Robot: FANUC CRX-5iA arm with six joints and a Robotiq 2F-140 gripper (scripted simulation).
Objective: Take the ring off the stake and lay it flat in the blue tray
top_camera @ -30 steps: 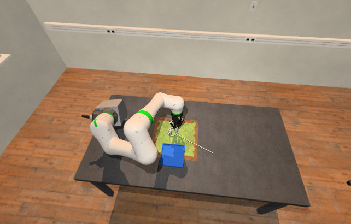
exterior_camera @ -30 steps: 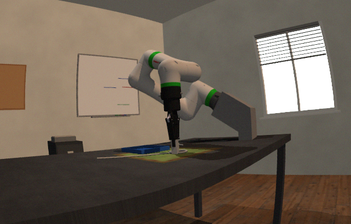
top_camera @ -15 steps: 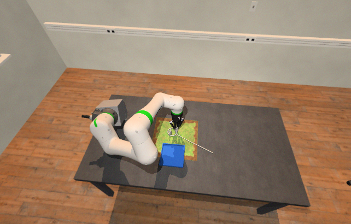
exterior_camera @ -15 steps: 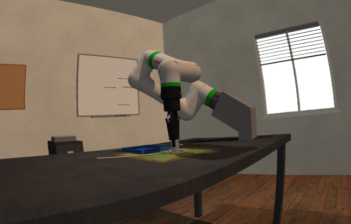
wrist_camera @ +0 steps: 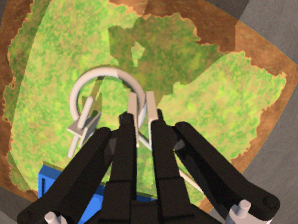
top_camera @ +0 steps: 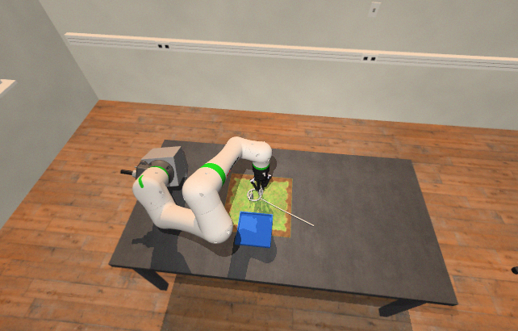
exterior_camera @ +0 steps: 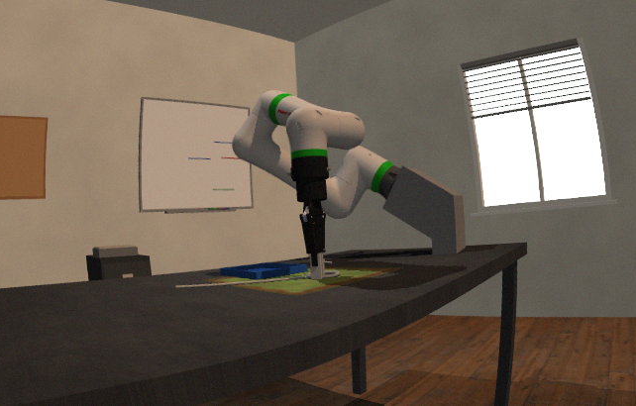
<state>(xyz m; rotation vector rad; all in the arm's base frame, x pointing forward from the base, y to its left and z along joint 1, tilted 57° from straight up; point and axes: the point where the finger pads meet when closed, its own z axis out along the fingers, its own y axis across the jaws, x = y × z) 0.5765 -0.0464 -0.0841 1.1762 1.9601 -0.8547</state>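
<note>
My hand is 5 cm past the grey stake, 4 cm to the left of it and 1 cm above it. The rest, counted from my hand: blue tray: 2 cm behind, 24 cm to the right, 3 cm below; then ring: 4 cm behind, 1 cm to the right, 3 cm below.
</note>
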